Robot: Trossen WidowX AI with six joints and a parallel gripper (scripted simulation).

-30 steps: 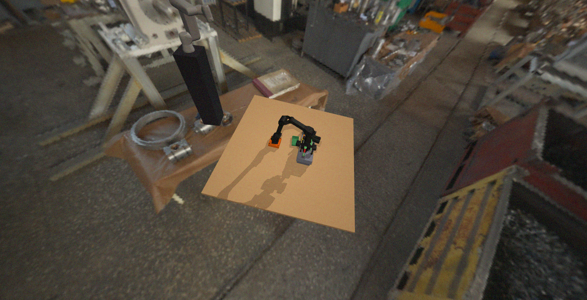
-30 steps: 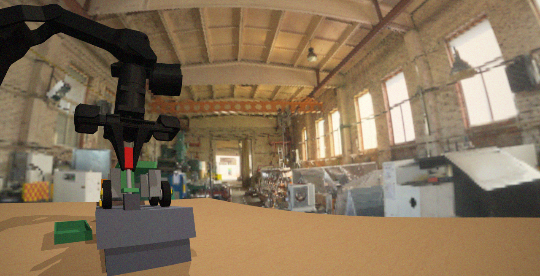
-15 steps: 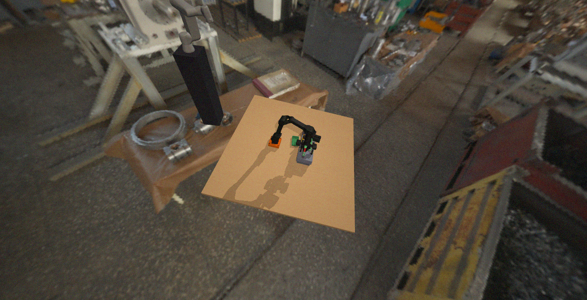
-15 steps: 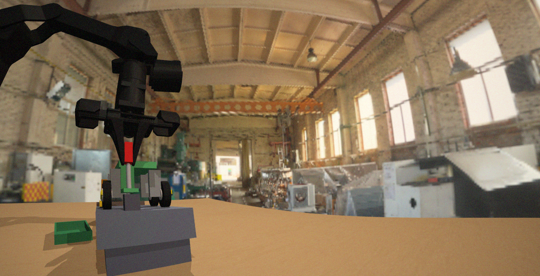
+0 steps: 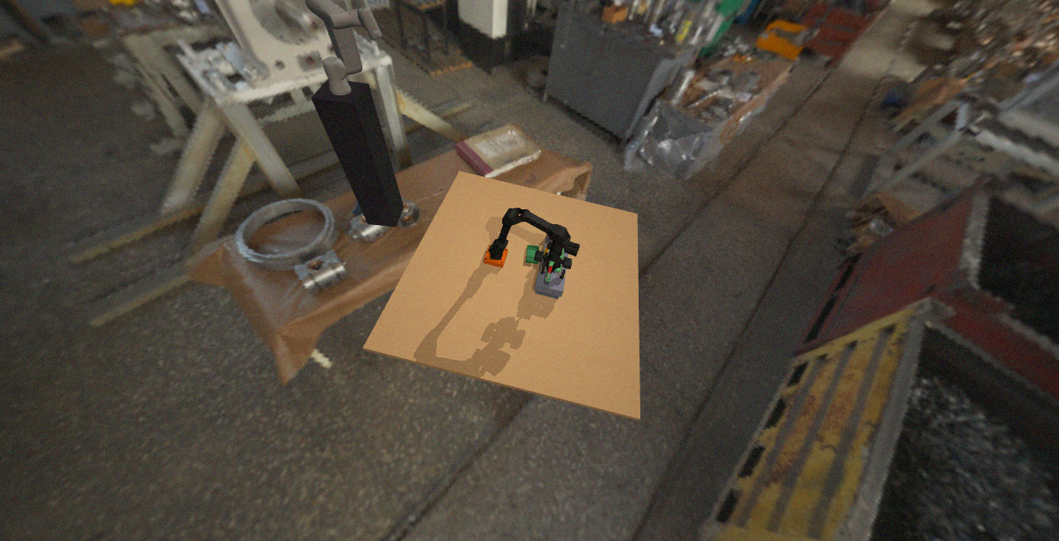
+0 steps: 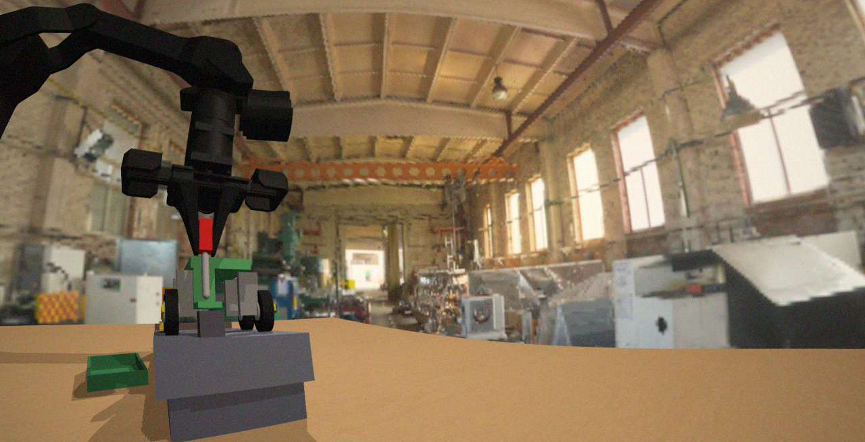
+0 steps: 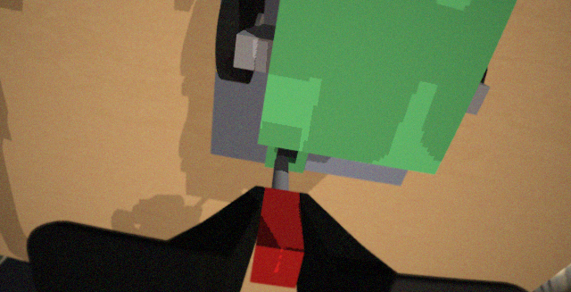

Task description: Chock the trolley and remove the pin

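My gripper tip is 7 cm past the green tray, 21 cm to the right of it and 18 cm above it. Also, from my gripper tip: ramp (4 cm ahead, 10 cm to the left, 12 cm below); green trolley (4 cm ahead, 9 cm to the left, 5 cm below); stop pin (right at my gripper tip).
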